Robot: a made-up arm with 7 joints.
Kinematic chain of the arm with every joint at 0, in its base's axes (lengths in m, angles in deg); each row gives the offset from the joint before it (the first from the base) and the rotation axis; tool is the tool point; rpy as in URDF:
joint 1: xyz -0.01 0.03 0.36 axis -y
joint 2: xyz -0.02 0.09 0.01 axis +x
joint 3: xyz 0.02 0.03 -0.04 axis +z
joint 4: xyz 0 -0.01 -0.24 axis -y
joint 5: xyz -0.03 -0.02 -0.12 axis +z
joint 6: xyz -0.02 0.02 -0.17 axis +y
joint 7: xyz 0 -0.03 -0.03 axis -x
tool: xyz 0.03 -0.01 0 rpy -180 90 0
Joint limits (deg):
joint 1: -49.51..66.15
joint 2: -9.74..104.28
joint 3: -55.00..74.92
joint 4: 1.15..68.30
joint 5: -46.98..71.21
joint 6: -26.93..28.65
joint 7: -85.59..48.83
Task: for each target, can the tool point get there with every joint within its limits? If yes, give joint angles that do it. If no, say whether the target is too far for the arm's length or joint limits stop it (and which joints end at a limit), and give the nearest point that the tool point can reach.
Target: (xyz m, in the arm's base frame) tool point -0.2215 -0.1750 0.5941
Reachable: no: joint limits stop it (at a limit: joint 1, joint 2, joint 3, joint 4, joint 6) | nearest point -0.2041 -0.1692 0.0454 | short by 0.549 m
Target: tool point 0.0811 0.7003 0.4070
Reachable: yes | joints 39.45 84.46 17.37 18.05 28.18 -19.61 -46.37
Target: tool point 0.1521 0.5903 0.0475
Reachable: yes | joints 5.40 39.61 54.43 34.13 24.12 -1.96 -61.89
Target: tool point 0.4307 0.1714 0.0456
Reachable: yes | joints 25.41 0.75 13.86 55.96 6.94 9.43 -25.37
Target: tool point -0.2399 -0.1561 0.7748
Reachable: no: joint limits stop it (at a limit: joint 2, joint 3, joint 4, joint 6) | nearest point -0.2082 0.4286 0.7175 | short by 0.588 m
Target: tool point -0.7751 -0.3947 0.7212
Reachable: no: too far | nearest point -0.4748 0.0178 0.0343 | short by 0.856 m
